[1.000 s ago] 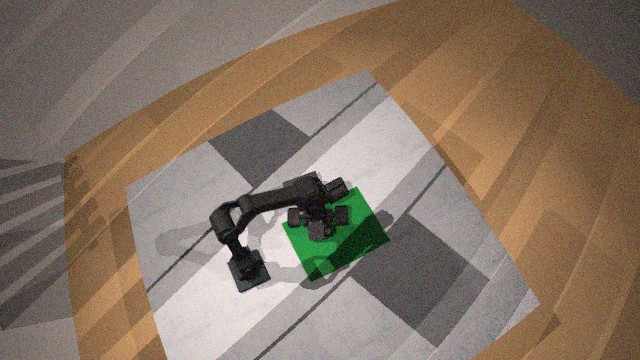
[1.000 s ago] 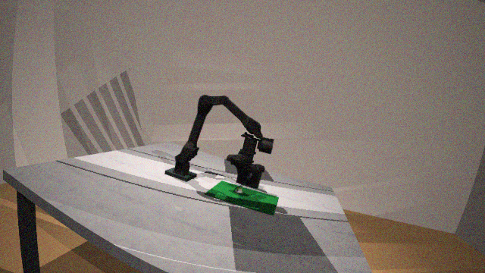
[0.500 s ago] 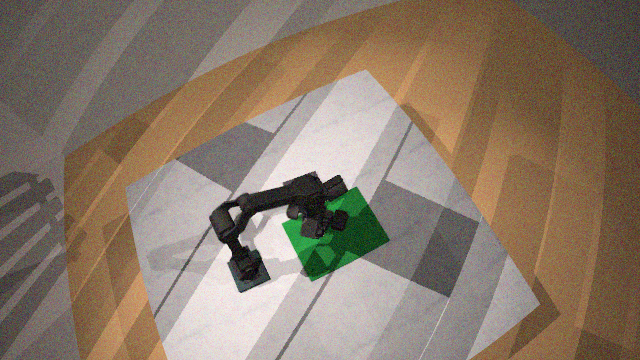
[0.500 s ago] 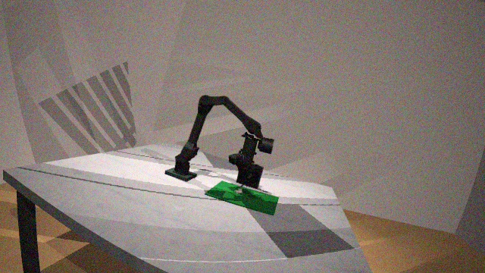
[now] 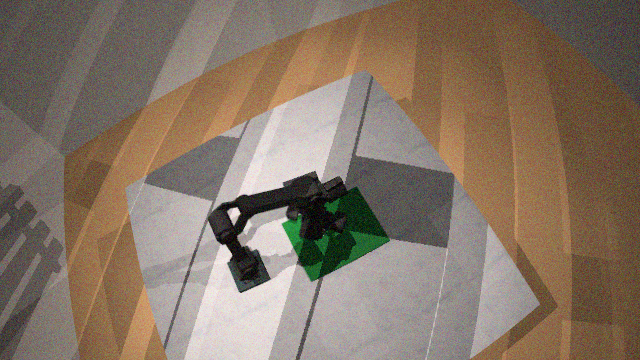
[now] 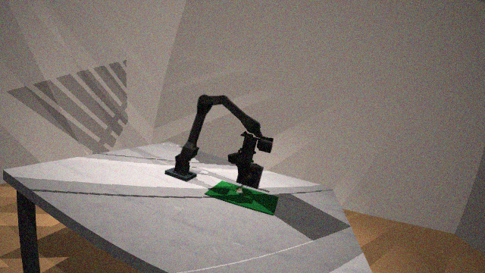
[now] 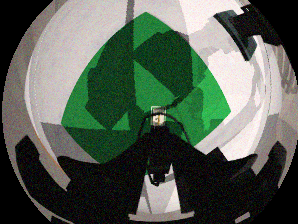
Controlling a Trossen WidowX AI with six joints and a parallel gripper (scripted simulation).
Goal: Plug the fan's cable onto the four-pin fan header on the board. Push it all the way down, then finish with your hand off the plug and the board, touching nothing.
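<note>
Right now the green board is 8 cm below my gripper tip, 4 cm ahead of it and 3 cm to the right of it. Also, from my gripper tip: dark plug: 1 cm to the left, 1 cm ahead, 1 cm above; black fan: 15 cm to the left, 2 cm ahead, 1 cm below.
</note>
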